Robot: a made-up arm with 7 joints.
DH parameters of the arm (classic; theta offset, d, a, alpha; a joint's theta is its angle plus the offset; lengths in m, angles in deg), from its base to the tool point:
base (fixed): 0 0.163 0 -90
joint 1: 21.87 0 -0.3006 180
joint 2: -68.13 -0.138 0.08 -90
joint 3: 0 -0.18 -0.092 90
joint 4: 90 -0.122 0.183 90
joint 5: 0 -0.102 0.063 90
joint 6: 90 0.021 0.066 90
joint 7: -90 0.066 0.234 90
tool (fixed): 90 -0.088 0 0
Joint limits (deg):
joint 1: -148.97..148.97
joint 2: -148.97..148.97
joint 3: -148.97..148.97
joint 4: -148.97..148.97
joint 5: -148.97..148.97
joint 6: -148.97..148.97
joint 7: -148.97..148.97
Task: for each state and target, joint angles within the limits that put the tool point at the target. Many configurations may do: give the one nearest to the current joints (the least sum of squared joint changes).
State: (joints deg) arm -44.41 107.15 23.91 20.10 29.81 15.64 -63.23
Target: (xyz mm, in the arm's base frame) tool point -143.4 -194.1 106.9
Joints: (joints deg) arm -36.77 119.19 69.41 34.18 41.02 15.47 -53.26
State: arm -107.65 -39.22 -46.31 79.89 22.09 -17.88 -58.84
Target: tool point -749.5 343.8 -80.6
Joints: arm -61.99 -41.16 -41.06 103.93 8.52 -6.23 -83.06
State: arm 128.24 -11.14 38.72 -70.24 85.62 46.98 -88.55
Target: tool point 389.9 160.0 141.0
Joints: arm 145.67 -16.24 10.69 -71.17 121.95 39.25 -62.82
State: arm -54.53 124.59 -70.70 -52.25 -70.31 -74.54 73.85
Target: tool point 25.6 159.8 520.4
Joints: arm -52.18 103.42 -75.38 -57.76 -74.29 -60.62 75.61
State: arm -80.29 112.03 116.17 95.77 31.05 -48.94 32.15
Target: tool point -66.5 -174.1 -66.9
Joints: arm -108.85 109.08 77.60 86.31 42.87 -6.96 36.03
